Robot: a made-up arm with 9 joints. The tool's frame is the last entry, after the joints. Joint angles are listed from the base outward.
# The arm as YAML. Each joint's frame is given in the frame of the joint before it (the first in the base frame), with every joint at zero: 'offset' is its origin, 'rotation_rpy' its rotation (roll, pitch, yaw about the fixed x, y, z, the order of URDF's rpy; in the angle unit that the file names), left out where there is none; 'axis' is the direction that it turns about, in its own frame. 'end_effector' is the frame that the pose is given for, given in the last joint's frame.
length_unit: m
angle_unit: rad
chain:
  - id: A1
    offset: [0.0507, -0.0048, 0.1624]
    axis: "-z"
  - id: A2
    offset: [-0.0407, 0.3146, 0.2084]
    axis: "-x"
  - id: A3
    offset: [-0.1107, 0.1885, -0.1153]
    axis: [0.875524, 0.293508, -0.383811]
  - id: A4
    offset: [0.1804, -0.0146, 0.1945]
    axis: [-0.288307, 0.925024, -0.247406]
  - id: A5
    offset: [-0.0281, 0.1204, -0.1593]
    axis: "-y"
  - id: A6
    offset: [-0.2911, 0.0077, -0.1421]
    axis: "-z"
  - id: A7
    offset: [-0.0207, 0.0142, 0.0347]
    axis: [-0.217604, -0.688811, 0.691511]
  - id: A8
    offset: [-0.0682, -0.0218, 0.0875]
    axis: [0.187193, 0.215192, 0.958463]
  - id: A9
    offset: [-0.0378, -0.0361, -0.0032]
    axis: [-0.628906, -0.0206, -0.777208]
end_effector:
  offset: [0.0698, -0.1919, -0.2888]
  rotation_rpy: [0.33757, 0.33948, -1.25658]
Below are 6 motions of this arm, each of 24 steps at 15 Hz.
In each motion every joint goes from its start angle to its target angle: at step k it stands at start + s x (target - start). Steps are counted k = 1, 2, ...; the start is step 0. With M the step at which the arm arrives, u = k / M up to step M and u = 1 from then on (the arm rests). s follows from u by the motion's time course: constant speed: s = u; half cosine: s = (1 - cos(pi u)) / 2; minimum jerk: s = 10 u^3 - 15 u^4 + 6 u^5.
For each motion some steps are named. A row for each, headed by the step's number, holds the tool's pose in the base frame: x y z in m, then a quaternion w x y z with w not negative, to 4 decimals.
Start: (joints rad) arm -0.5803 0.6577 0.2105 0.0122 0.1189 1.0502 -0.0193 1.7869 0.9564
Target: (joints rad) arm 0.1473 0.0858 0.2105 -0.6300 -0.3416 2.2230 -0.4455 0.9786 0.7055
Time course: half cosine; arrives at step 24
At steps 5, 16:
5: -0.3521 0.0198 -0.0696 0.8474 0.0689 -0.1560 -0.5028
16: -0.3838 0.6618 -0.1268 0.1379 0.2506 0.0317 -0.9577

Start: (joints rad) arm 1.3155 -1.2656 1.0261 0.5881 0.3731 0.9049 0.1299 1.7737 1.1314
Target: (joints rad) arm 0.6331 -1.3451 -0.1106 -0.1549 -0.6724 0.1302 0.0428 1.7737 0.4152
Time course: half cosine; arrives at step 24
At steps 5, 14, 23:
5: 0.4573 0.5776 0.5049 0.1401 0.8310 0.1894 -0.5040
14: 0.3604 0.6477 0.5318 0.4998 0.8226 0.1289 -0.2386
23: 0.1851 0.7213 0.5446 0.6856 0.7018 0.1832 0.0620

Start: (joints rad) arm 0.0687 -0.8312 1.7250 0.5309 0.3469 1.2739 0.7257 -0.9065 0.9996
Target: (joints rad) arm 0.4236 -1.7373 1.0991 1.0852 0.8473 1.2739 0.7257 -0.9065 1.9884
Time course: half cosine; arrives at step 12
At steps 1, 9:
1: -0.3151 0.2343 1.0031 0.0316 -0.6473 0.4121 -0.6404
9: -0.3129 0.1097 1.0370 0.0700 -0.7668 0.3338 -0.5437

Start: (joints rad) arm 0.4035 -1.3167 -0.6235 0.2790 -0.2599 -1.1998 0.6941 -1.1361 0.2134
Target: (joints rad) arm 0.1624 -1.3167 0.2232 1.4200 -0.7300 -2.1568 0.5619 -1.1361 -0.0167
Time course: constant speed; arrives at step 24
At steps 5, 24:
5: 0.0009 0.6071 0.3753 0.5155 0.7181 0.2689 -0.3824
24: -0.2481 0.3254 0.8257 0.0327 0.4670 0.8796 0.0846

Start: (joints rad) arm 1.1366 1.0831 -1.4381 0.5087 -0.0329 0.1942 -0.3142 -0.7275 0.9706
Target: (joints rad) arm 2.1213 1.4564 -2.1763 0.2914 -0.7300 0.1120 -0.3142 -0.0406 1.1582
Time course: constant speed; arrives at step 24
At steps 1, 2, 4, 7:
1: -0.1125 0.8598 0.1495 0.1360 0.6093 0.7806 -0.0293
2: -0.0726 0.8682 0.1505 0.1265 0.6324 0.7627 -0.0480
4: 0.0077 0.8787 0.1500 0.1067 0.6759 0.7243 -0.0850
7: 0.1272 0.8785 0.1440 0.0755 0.7339 0.6607 -0.1388

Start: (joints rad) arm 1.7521 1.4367 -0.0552 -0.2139 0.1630 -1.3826 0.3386 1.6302 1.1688
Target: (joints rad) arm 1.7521 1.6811 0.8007 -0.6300 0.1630 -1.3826 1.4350 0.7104 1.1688
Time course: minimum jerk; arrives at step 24
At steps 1, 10, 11, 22, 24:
1: 0.1839 -0.0212 -0.1895 0.8504 -0.1340 0.4876 -0.1456
10: 0.3269 -0.0883 -0.1490 0.9495 -0.1593 0.2261 -0.1482
11: 0.3523 -0.0994 -0.1290 0.9614 -0.1611 0.1680 -0.1470
22: 0.4504 -0.1420 0.0747 0.9618 -0.1198 -0.2265 -0.0966
24: 0.4506 -0.1421 0.0766 0.9613 -0.1190 -0.2294 -0.0958

